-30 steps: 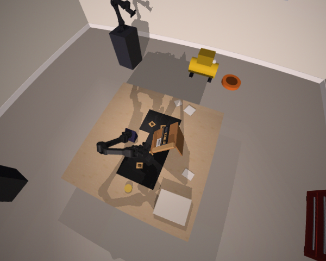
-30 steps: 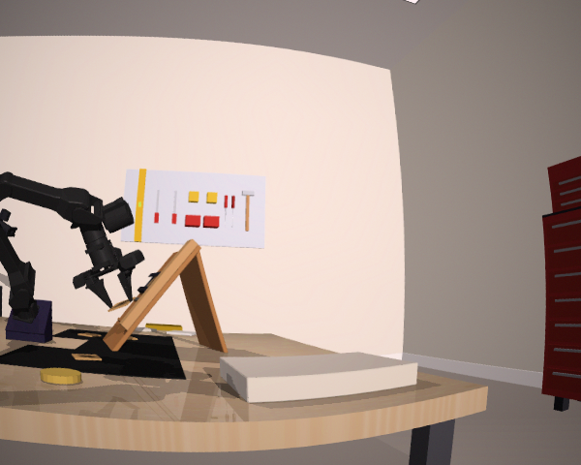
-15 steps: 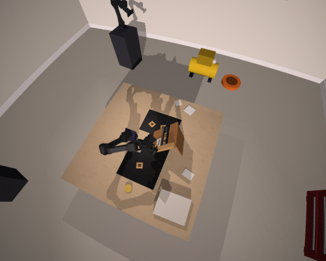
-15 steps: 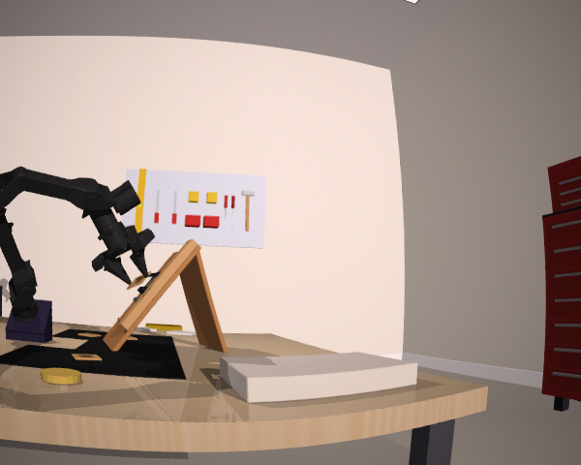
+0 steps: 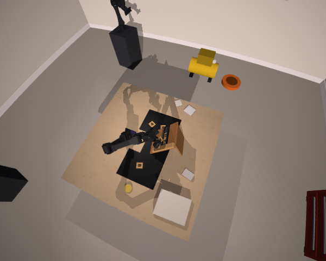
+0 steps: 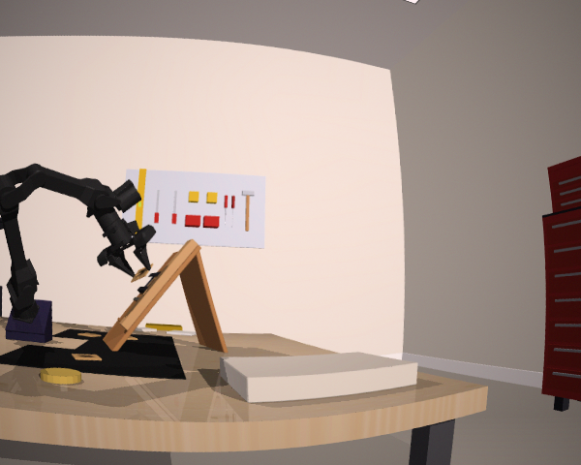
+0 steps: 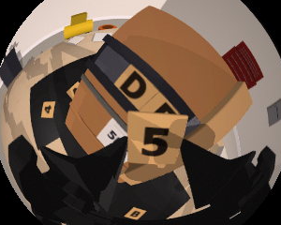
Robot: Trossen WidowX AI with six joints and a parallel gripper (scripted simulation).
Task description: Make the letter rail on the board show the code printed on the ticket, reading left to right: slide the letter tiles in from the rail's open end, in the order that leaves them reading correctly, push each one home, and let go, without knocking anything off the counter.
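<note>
My gripper tip is 100 mm above the white ticket, 20 mm past it and 10 mm to the right of it. Also, from my gripper tip: black mat 200 mm below, 130 mm behind, 30 mm to the right; white slab 410 mm to the right, 350 mm ahead, 180 mm below.
</note>
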